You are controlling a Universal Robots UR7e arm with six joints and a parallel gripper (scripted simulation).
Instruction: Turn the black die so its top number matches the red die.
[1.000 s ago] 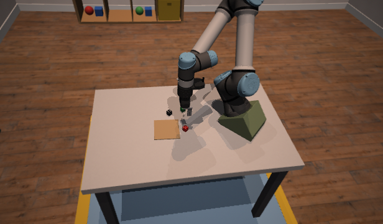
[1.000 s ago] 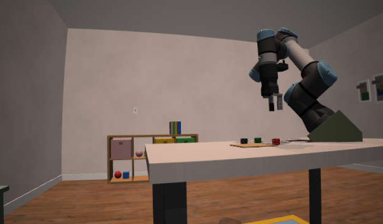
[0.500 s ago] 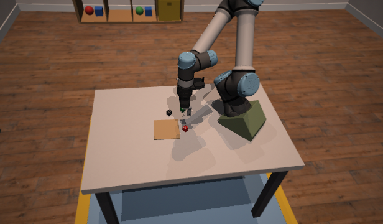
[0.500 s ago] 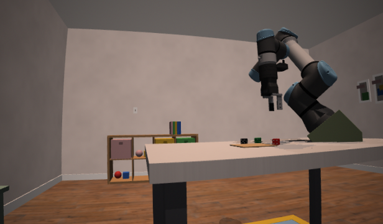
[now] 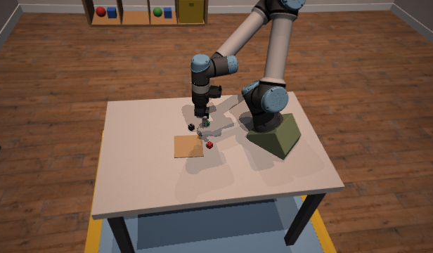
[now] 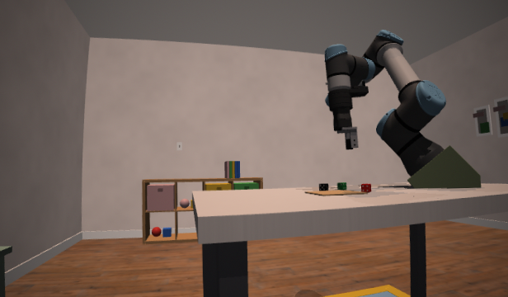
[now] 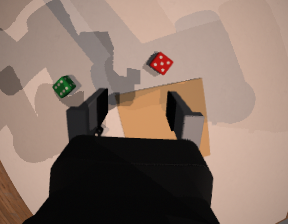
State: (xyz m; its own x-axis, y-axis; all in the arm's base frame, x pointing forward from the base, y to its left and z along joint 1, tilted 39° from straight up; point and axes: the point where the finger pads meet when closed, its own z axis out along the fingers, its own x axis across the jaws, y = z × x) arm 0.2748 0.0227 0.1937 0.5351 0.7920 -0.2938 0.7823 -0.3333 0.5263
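Right now my hand is 14 cm above the black die, 11 cm to the left of it and 3 cm short of it. Also, from my hand: red die: 14 cm below, 4 cm to the left, 1 cm behind; then green die: 14 cm below, 10 cm to the right, 6 cm behind; then tan mat: 15 cm below, 9 cm ahead.
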